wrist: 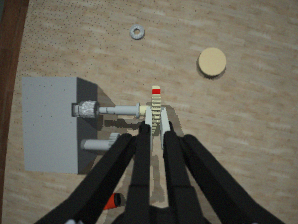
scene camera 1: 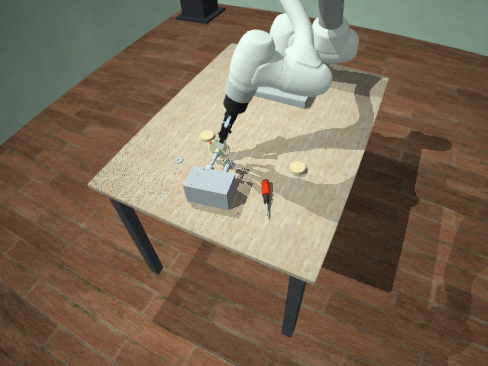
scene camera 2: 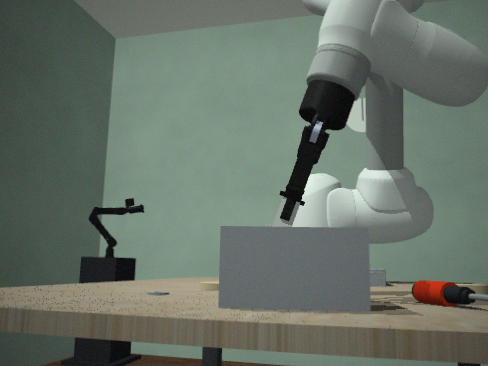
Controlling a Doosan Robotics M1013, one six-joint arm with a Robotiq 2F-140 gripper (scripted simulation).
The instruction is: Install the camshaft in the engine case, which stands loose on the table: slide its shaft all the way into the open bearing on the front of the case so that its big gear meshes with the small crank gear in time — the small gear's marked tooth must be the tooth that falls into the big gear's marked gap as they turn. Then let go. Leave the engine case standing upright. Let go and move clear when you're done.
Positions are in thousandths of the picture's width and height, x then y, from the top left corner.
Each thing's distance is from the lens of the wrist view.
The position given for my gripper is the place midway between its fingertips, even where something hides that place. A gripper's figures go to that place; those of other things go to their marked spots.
my gripper (wrist: 522, 516): 0.21 m
grey engine case (wrist: 193, 614): 0.26 m
